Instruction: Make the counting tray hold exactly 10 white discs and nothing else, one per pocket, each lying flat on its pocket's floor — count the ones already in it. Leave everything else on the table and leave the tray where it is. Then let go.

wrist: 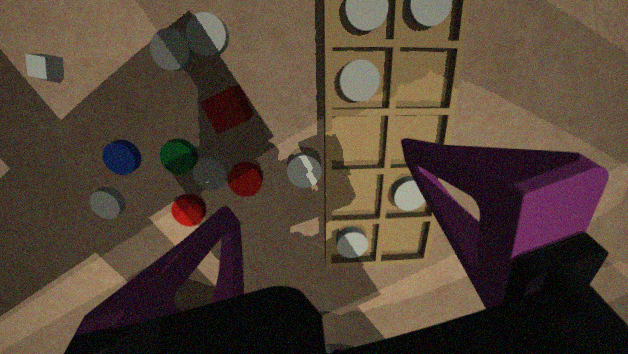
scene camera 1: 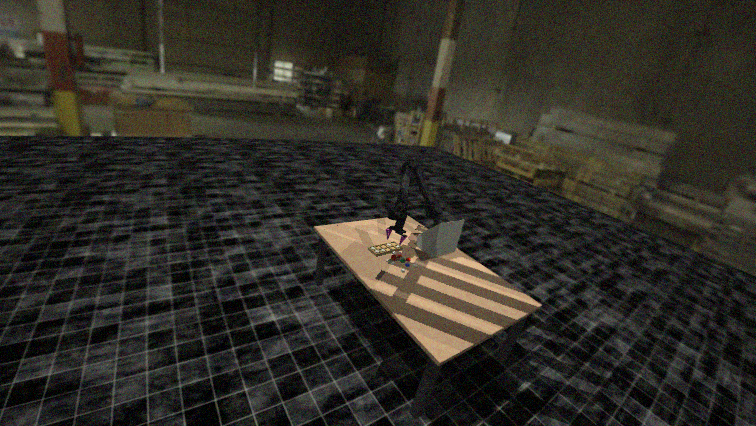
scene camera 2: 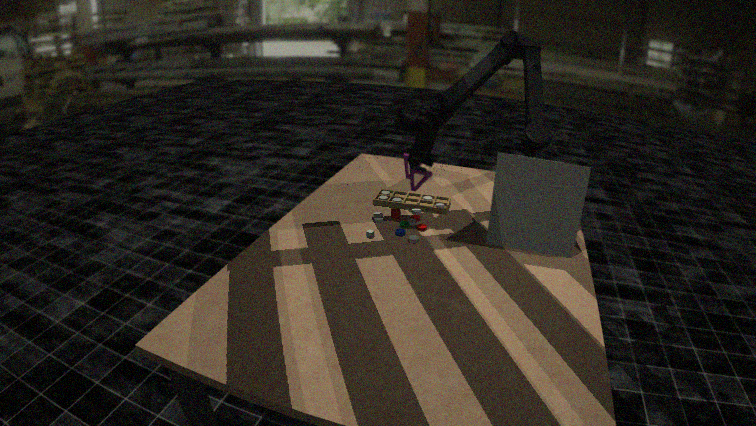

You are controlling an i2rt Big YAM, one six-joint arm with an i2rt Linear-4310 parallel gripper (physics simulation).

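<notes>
The counting tray [scene camera 1: 381, 254] [scene camera 2: 411, 205] [wrist: 394, 44] has two columns of pockets. In the wrist view five white discs lie in it: two [wrist: 366, 11] [wrist: 431, 9] side by side at the top, one [wrist: 359, 80] below in the left column, one [wrist: 410, 194] in the right column partly behind a finger, and one [wrist: 352, 243] at bottom left. Five more lie outside: a touching pair [wrist: 207, 33] [wrist: 170, 48], one [wrist: 210, 173] between green and red discs, one [wrist: 304, 170] against the tray's left side, one [wrist: 107, 203] farther left. My gripper [scene camera 1: 395, 241] [scene camera 2: 411, 183] [wrist: 313, 183] is open and empty above the tray area.
A red block [scene camera 2: 395, 214] [wrist: 226, 109], a small white block [scene camera 2: 370, 233] [wrist: 44, 67], a green disc [wrist: 179, 156], a blue disc [scene camera 2: 400, 232] [wrist: 121, 157] and two red discs [wrist: 245, 178] [wrist: 188, 210] lie left of the tray in the wrist view. A grey panel [scene camera 1: 441, 238] [scene camera 2: 536, 203] stands nearby.
</notes>
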